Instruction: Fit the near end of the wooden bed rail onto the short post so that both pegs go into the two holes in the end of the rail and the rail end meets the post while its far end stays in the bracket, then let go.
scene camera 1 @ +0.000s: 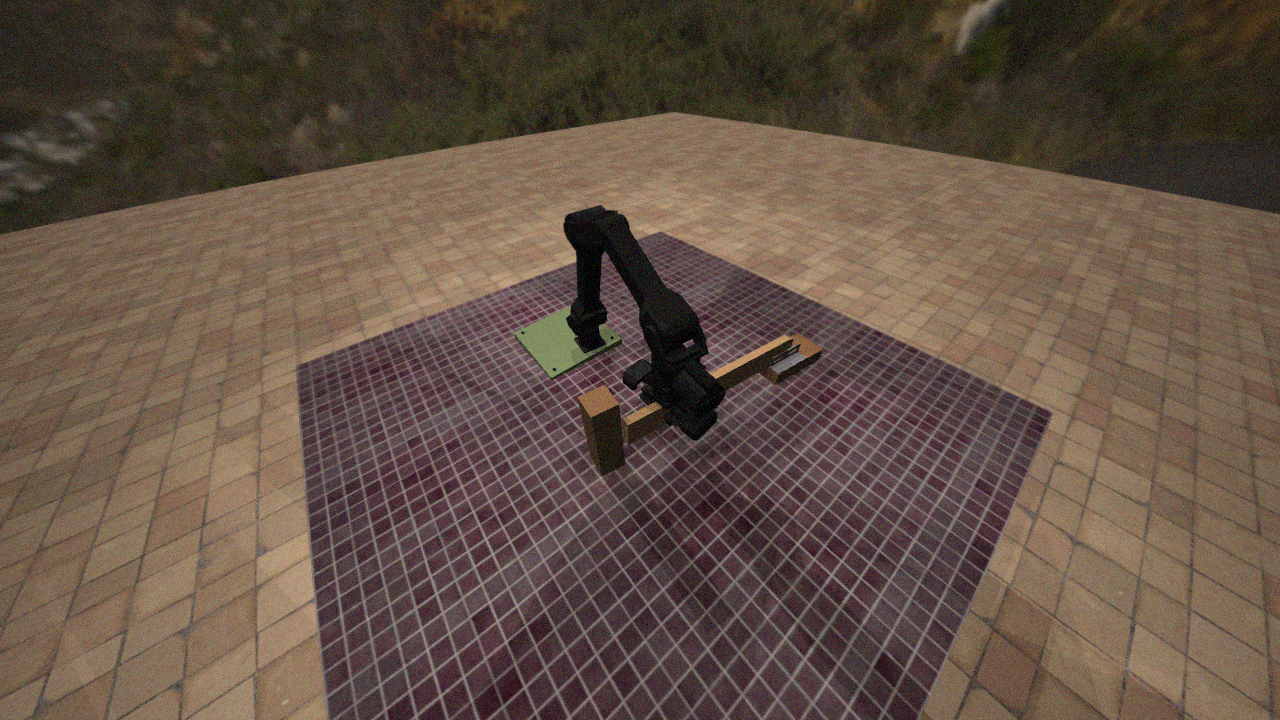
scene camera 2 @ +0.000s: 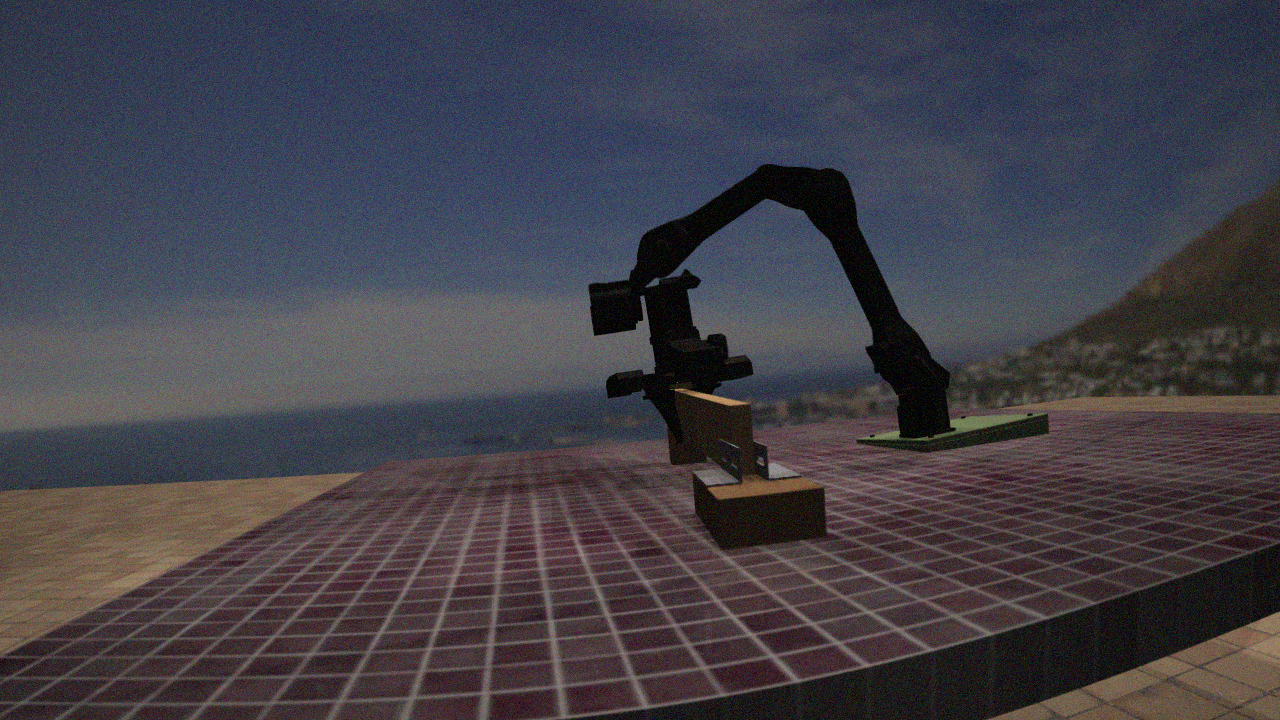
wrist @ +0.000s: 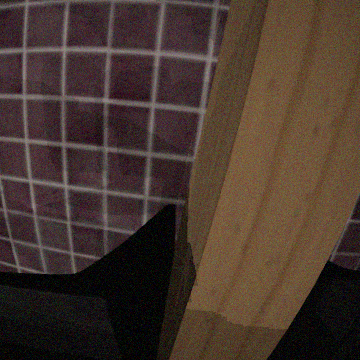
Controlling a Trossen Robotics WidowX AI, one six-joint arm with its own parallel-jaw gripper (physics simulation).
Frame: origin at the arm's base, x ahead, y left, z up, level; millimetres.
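Seen in the pictures: gripper, between the fingertips: (scene camera 1: pixel 666 421) (wrist: pixel 197 213); arm's base, origin of its link: (scene camera 1: pixel 590 341) (scene camera 2: pixel 927 434).
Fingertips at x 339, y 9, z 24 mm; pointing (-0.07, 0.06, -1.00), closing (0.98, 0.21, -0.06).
Observation:
Pixels of each thing's top centre, then the offset from my fingertips to it. Level surfaces: height alone.
- wooden bed rail, centre of its top: (scene camera 2: pixel 699 388) (scene camera 1: pixel 717 371) dx -3, dy +125, dz +70 mm
- bracket, centre of its top: (scene camera 2: pixel 741 440) (scene camera 1: pixel 783 347) dx -10, dy +341, dz +25 mm
- low wooden block, centre of its top: (scene camera 2: pixel 750 479) (scene camera 1: pixel 788 352) dx -9, dy +372, dz -4 mm
- purple tiled mat, height of its surface: dz -40 mm
The wooden bed rail (scene camera 1: pixel 751 362) (scene camera 2: pixel 713 420) (wrist: pixel 280 150) stands on edge. Its far end sits between the metal plates of the bracket (scene camera 1: pixel 790 360) (scene camera 2: pixel 761 459) on a low wooden block (scene camera 2: pixel 760 516). Its near end is close beside the short upright post (scene camera 1: pixel 603 431) (scene camera 2: pixel 685 454); the pegs and holes are hidden, and I cannot tell whether the end touches the post. My gripper (scene camera 1: pixel 671 413) (scene camera 2: pixel 689 431) (wrist: pixel 197 213) points down and is shut on the rail, nearer the post than the bracket, with a finger on each side. In scene camera 2 the rail hides one finger.
The arm's base stands on a green plate (scene camera 1: pixel 552 346) (scene camera 2: pixel 998 428), on the same side as the rail's inner face. A purple tiled mat (scene camera 1: pixel 501 573) (scene camera 2: pixel 465 582) lies under everything, with tan paving (scene camera 1: pixel 179 501) around it.

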